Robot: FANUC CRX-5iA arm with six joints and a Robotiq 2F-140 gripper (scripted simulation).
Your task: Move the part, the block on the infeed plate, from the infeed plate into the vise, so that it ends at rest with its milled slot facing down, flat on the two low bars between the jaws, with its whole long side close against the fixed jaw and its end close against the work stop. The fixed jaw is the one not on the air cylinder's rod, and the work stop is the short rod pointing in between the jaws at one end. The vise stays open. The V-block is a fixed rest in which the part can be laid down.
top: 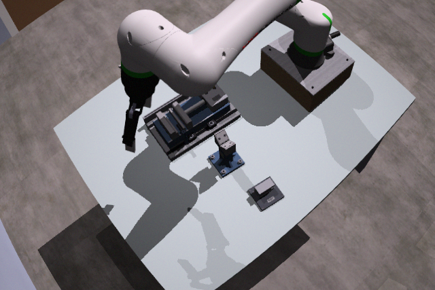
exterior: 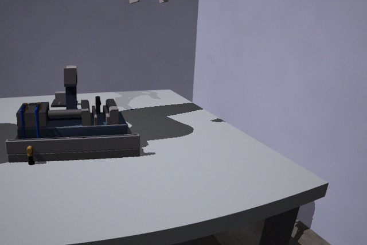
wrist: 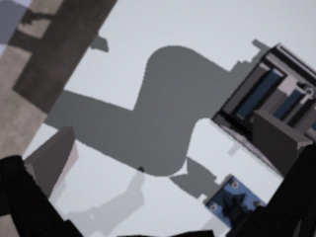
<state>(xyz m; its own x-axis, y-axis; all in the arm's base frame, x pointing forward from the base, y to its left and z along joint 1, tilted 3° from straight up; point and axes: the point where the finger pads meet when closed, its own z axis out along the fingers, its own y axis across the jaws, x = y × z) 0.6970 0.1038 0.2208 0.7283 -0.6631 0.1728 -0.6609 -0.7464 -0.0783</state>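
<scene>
The part is 33 cm below my hand, 27 cm behind it and 23 cm to the left of it. Round my hand: fixed jaw 28 cm below, 13 cm to the right, 10 cm behind; then blue work stop 30 cm below, 14 cm behind, 7 cm to the right; then black work stop 27 cm below, 13 cm behind, 9 cm to the right.
</scene>
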